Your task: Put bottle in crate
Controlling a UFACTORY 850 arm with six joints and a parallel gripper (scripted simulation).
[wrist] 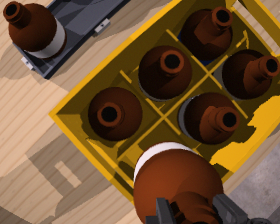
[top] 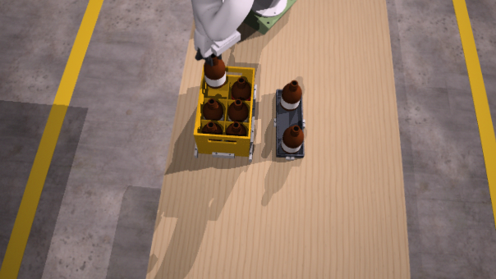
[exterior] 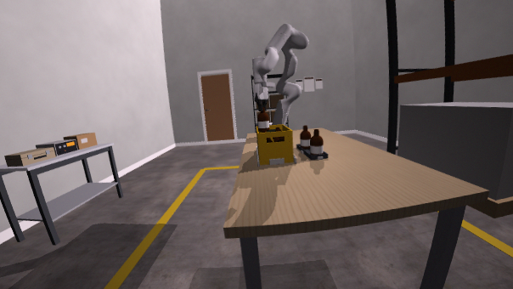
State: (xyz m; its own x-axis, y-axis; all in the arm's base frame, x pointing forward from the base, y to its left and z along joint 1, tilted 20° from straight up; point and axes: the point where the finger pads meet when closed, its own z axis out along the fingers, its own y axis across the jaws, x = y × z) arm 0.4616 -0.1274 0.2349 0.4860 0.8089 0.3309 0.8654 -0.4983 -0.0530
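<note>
My gripper is now 210 mm above the yellow crate, 80 mm short of it and 60 mm to the right of it. The rest, counted from my hand: dark tray 290 mm to the left, 290 mm below, 10 mm ahead.
</note>
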